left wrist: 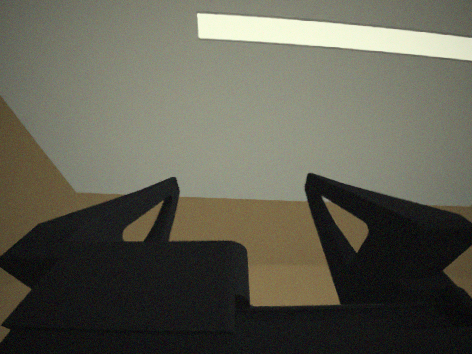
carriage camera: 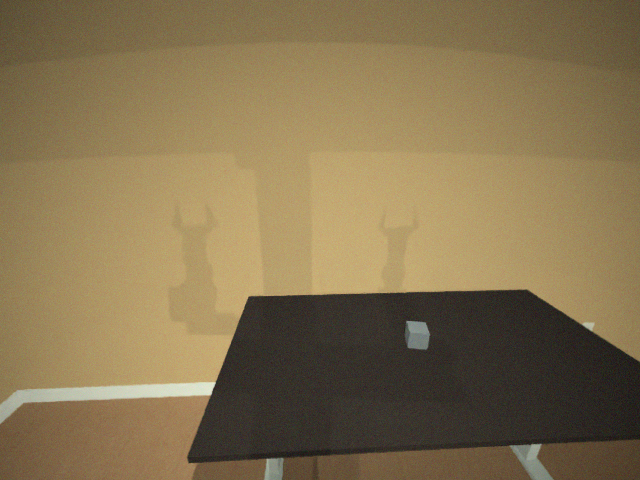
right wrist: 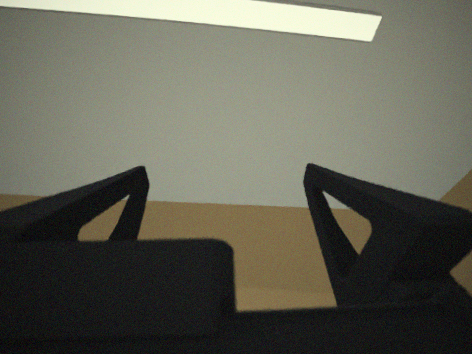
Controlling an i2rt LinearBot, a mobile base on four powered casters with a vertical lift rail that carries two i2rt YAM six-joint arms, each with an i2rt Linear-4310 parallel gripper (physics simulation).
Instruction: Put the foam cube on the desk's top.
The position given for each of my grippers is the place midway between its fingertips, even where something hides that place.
Labels:
my left gripper: left wrist 241, 182; not seen in the carriage camera view (out of frame); not seen in the right wrist view (out of frame)
my right gripper: right wrist 227, 173; not seen in the left wrist view (out of frame); not seen in the carriage camera view (out of frame)

